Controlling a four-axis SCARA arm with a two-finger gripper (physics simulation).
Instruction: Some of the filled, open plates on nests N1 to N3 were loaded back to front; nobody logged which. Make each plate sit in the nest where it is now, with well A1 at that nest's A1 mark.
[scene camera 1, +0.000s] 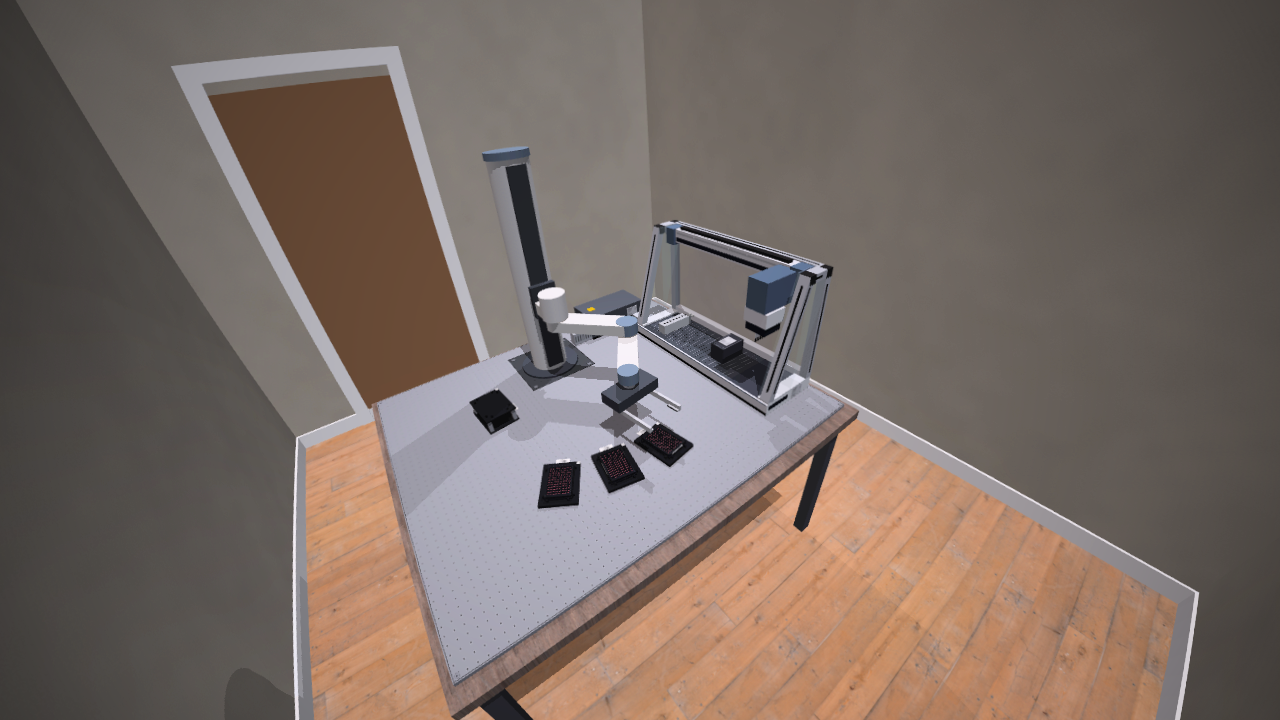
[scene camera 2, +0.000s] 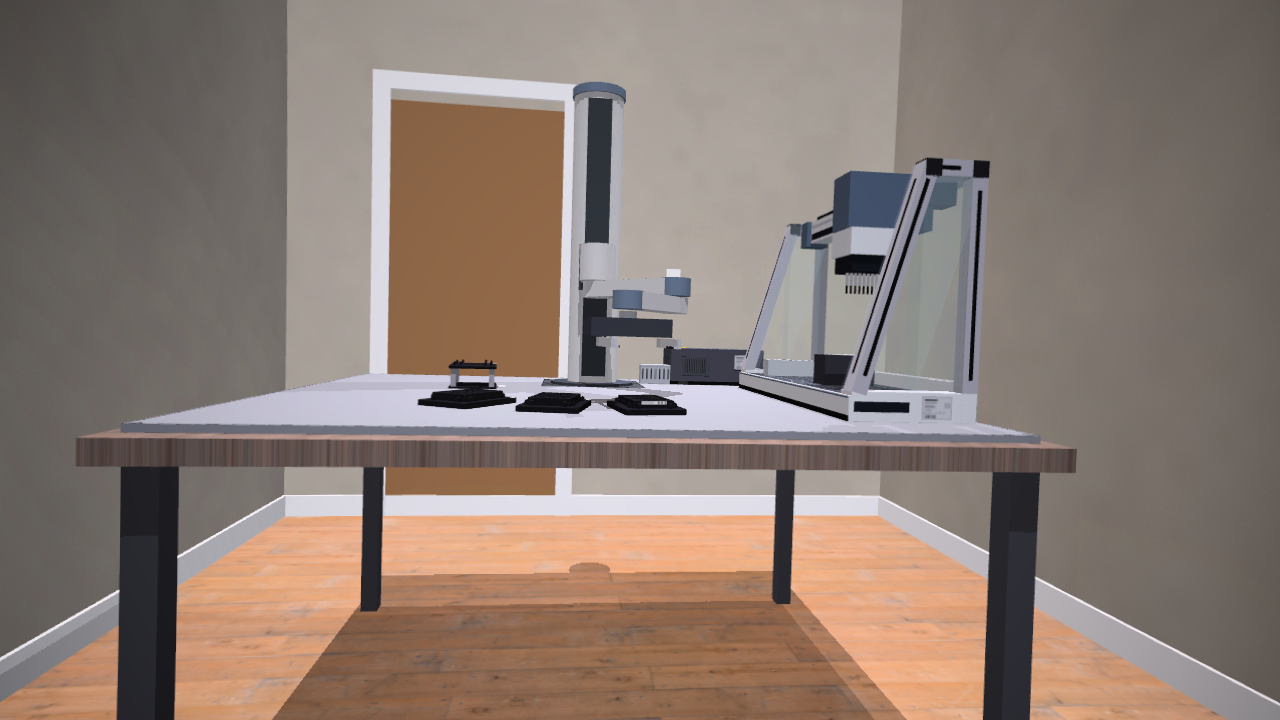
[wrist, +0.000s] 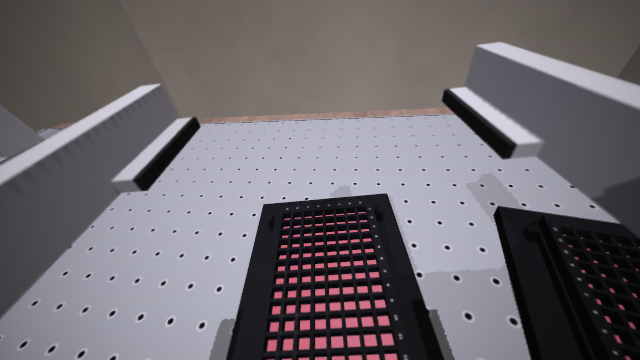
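Observation:
Three black plates on black nests stand in a row. The rightmost plate (scene camera 1: 664, 440) (scene camera 2: 646, 402) (wrist: 327, 276) has pink wells; in the wrist view small marks cross its far end and run down its right edge, wider near the camera, like two-digit numbers. Its nest's A1 mark does not show there. The middle plate (scene camera 1: 616, 464) (scene camera 2: 553, 402) also shows pink; part of it (wrist: 602, 270) is at lower right in the wrist view. The leftmost plate (scene camera 1: 560, 480) (scene camera 2: 466, 396) shows pink in scene camera 1. My gripper (scene camera 1: 661, 417) (scene camera 2: 639, 343) (wrist: 314, 90) is open and empty, above the rightmost nest's inner end.
A small black-topped stand (scene camera 1: 494, 405) (scene camera 2: 472, 365) is left of the arm's column (scene camera 1: 521, 232) (scene camera 2: 598, 179). A framed liquid handler (scene camera 1: 733, 248) (scene camera 2: 977, 286) stands at the right, with a dark box (scene camera 1: 613, 303) (scene camera 2: 702, 365) behind the arm. The perforated table top (scene camera 1: 501, 555) carries the nests.

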